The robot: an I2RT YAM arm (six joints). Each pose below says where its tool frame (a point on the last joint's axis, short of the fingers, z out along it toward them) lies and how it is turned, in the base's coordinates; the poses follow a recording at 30 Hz.
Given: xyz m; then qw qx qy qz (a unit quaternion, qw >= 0).
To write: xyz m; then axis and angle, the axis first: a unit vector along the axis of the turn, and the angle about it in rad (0 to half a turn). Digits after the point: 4 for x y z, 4 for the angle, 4 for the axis.
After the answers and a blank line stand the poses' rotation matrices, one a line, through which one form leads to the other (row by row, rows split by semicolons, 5 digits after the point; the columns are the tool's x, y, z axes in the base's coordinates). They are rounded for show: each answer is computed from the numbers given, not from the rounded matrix.
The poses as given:
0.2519, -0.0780, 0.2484, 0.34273, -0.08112, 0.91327, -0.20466
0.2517, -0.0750, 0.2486, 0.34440, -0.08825, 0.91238, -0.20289
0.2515, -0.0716, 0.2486, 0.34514, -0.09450, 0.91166, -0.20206
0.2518, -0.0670, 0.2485, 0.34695, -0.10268, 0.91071, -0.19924
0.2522, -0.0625, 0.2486, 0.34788, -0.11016, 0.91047, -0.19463
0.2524, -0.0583, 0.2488, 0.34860, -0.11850, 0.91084, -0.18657
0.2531, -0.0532, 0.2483, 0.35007, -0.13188, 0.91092, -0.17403
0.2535, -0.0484, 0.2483, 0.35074, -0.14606, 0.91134, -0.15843
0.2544, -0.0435, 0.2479, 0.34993, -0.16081, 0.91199, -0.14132
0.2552, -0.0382, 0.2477, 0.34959, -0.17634, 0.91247, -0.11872
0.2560, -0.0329, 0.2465, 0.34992, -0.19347, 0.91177, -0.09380
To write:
0.2519, -0.0780, 0.2484, -0.0864, 0.9722, -0.2179, 2.4419
0.2517, -0.0750, 0.2486, -0.0940, 0.9718, -0.2161, 2.4384
0.2515, -0.0716, 0.2486, -0.1007, 0.9713, -0.2153, 2.4368
0.2518, -0.0670, 0.2485, -0.1095, 0.9710, -0.2124, 2.4330
0.2522, -0.0625, 0.2486, -0.1175, 0.9711, -0.2076, 2.4310
0.2524, -0.0583, 0.2488, -0.1264, 0.9718, -0.1991, 2.4294
0.2531, -0.0532, 0.2483, -0.1408, 0.9725, -0.1858, 2.4263
0.2535, -0.0484, 0.2483, -0.1560, 0.9732, -0.1692, 2.4249
0.2544, -0.0435, 0.2479, -0.1717, 0.9735, -0.1509, 2.4266
0.2552, -0.0382, 0.2477, -0.1882, 0.9739, -0.1267, 2.4273
0.2560, -0.0329, 0.2465, -0.2065, 0.9733, -0.1001, 2.4266

-0.75191 -0.00788 0.65922; -0.28846 0.90307 -0.31822; -0.59281 -0.42943 -0.68130
-0.74720 -0.02128 0.66426; -0.30079 0.90210 -0.30944; -0.59264 -0.43101 -0.68045
-0.74390 -0.03283 0.66749; -0.31178 0.90048 -0.30319; -0.59111 -0.43365 -0.68010
-0.73817 -0.04877 0.67285; -0.32527 0.89952 -0.29165; -0.59102 -0.43415 -0.67986
-0.73369 -0.06518 0.67635; -0.33601 0.89997 -0.27777; -0.59059 -0.43106 -0.68219
-0.72887 -0.08579 0.67925; -0.34594 0.90230 -0.25725; -0.59082 -0.42249 -0.68734
-0.72012 -0.11842 0.68367; -0.36211 0.90464 -0.22472; -0.59187 -0.40939 -0.69433
-0.71129 -0.15509 0.68557; -0.37736 0.90713 -0.18631; -0.59301 -0.39123 -0.70376
-0.70338 -0.19441 0.68371; -0.39222 0.90834 -0.14522; -0.59281 -0.37031 -0.71516
-0.69338 -0.23880 0.67985; -0.40481 0.90962 -0.09336; -0.59611 -0.33995 -0.72739
-0.68025 -0.28716 0.67439; -0.41845 0.90754 -0.03565; -0.60180 -0.30645 -0.73751

